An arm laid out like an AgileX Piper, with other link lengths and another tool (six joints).
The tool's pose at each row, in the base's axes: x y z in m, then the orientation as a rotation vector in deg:
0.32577 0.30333 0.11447 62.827 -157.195 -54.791
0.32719 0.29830 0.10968 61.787 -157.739 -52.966
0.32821 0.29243 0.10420 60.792 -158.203 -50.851
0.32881 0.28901 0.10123 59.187 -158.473 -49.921
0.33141 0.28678 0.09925 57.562 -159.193 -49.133
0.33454 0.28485 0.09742 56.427 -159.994 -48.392
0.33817 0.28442 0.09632 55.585 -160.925 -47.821
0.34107 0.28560 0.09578 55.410 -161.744 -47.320
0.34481 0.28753 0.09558 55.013 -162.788 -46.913
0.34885 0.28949 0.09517 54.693 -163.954 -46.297
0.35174 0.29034 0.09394 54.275 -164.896 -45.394
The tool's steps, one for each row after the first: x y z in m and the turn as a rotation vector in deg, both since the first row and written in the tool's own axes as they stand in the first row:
0.00302 -0.00636 0.00085 0.984 0.583 0.871
0.00699 -0.01333 0.00192 2.086 1.344 1.740
0.00927 -0.01727 0.00236 2.464 1.731 2.912
0.00910 -0.02121 0.00213 3.005 1.675 4.055
0.00832 -0.02523 0.00180 3.628 1.475 4.849
0.00607 -0.02831 0.00156 4.270 1.057 5.413
0.00325 -0.02973 0.00190 4.898 0.640 5.521
-0.00075 -0.03104 0.00216 5.564 0.011 5.748
-0.00495 -0.03265 0.00252 6.398 -0.634 5.930
-0.00743 -0.03463 0.00325 7.250 -0.966 6.218

